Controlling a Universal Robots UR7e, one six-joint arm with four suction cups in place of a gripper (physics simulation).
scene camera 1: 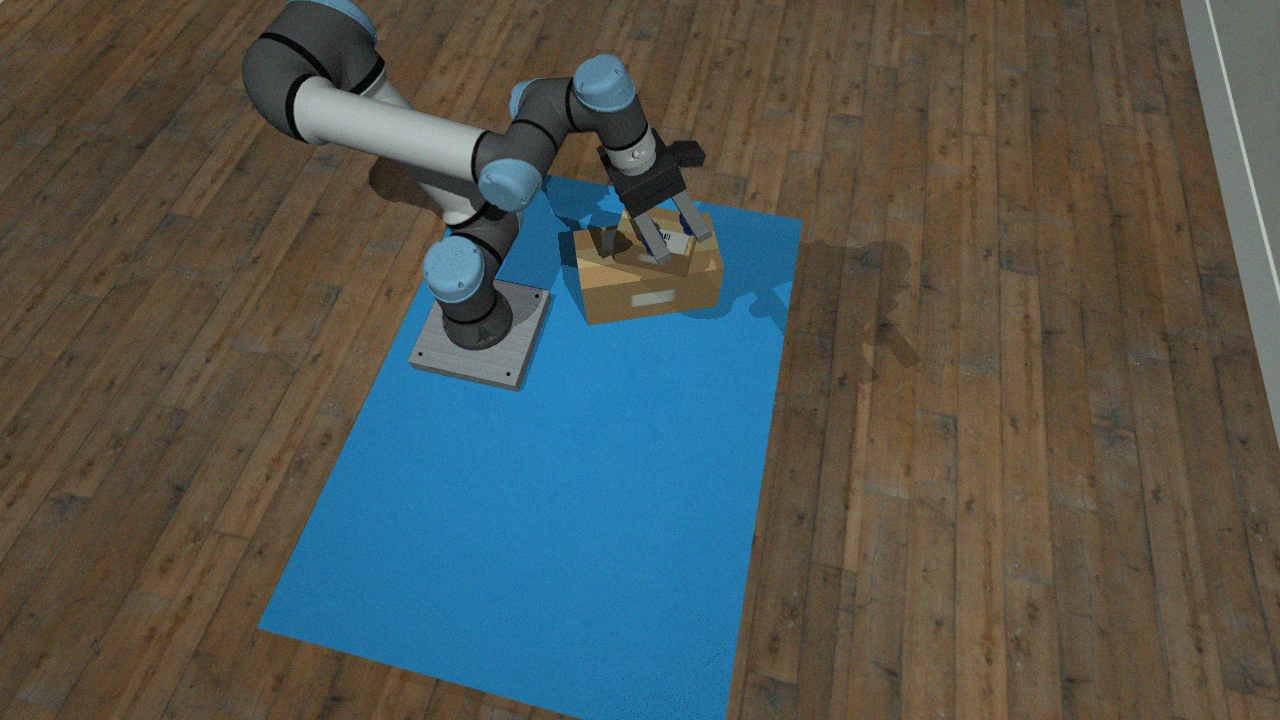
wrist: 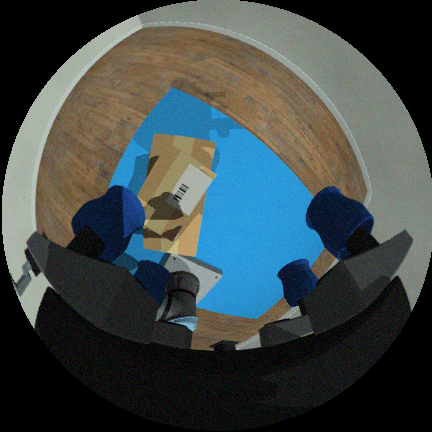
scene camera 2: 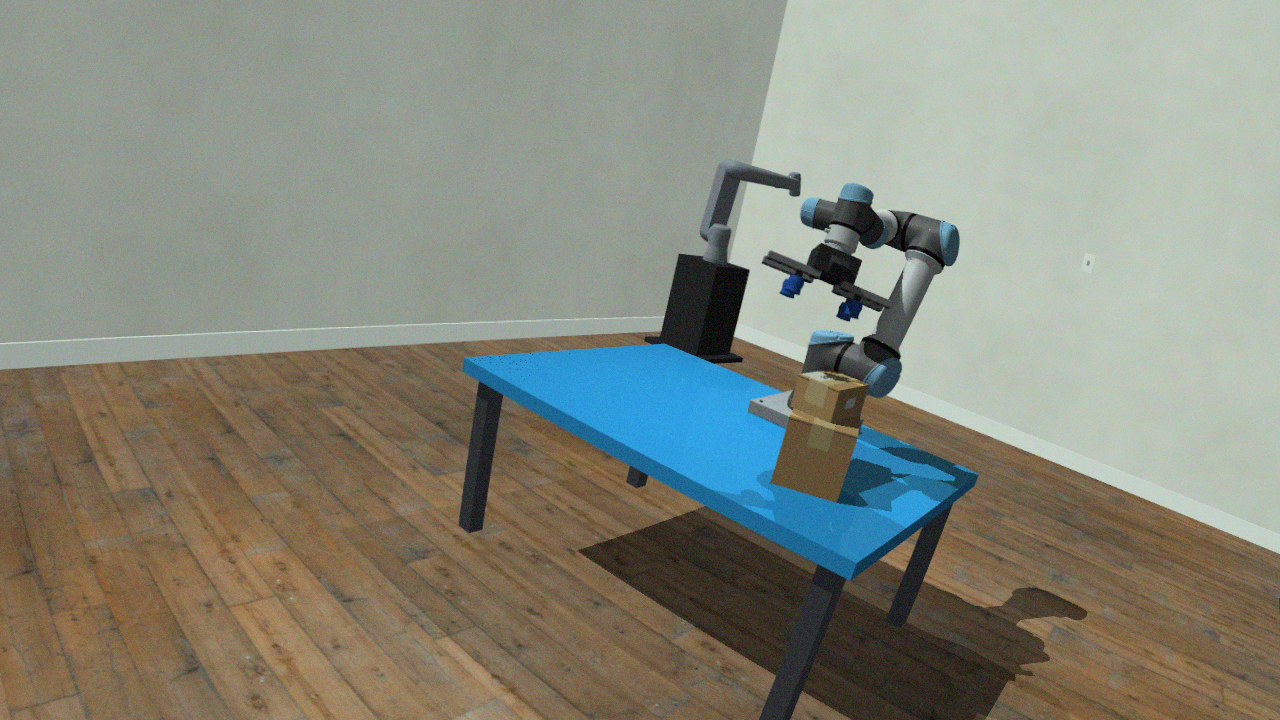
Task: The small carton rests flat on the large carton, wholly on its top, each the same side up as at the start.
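Seen in the pictures: end effector, tool point: [scene camera 1: 659, 210] [wrist: 225, 250] [scene camera 2: 818, 305]; arm's base, origin of the base link: [scene camera 1: 478, 320] [wrist: 182, 283].
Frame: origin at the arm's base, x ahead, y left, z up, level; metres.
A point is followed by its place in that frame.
Note:
The large brown carton [scene camera 1: 608, 302] {x 0.272, y 0.110, z 0.050 m} [scene camera 2: 812, 461] {x 0.455, y 0.294, z 0.037 m} [wrist: 188, 245] {x 0.243, y 0.120, z 0.117 m} stands on the blue table. The small carton [scene camera 1: 678, 243] {x 0.395, y 0.206, z 0.191 m} [scene camera 2: 832, 401] {x 0.415, y 0.277, z 0.163 m} [wrist: 196, 189] {x 0.380, y 0.194, z 0.191 m} lies flat on it, turned at an angle, with a white barcode label on its top. In the wrist view one corner of the small carton shows past the large carton's long edge; I cannot tell whether it overhangs. My gripper [scene camera 1: 667, 235] [scene camera 2: 819, 297] {x 0.370, y 0.154, z 0.338 m} [wrist: 225, 247] {x 0.370, y 0.154, z 0.338 m} is open, its four blue suction cups holding nothing. It hangs above the cartons, with a gap between in scene camera 2.
The arm's grey base plate [scene camera 1: 429, 347] {x -0.072, y -0.097, z 0.001 m} [scene camera 2: 769, 410] {x 0.136, y -0.053, z -0.009 m} [wrist: 210, 272] {x 0.125, y -0.063, z -0.002 m} is beside the cartons on the blue table [scene camera 1: 554, 501] {x 0.310, y -0.312, z -0.037 m} [scene camera 2: 617, 402] {x 0.505, y -0.254, z -0.037 m} [wrist: 255, 215] {x 0.430, y -0.056, z -0.037 m}. A second grey arm [scene camera 2: 718, 205] stands on a black pedestal [scene camera 2: 702, 304] beyond the table.

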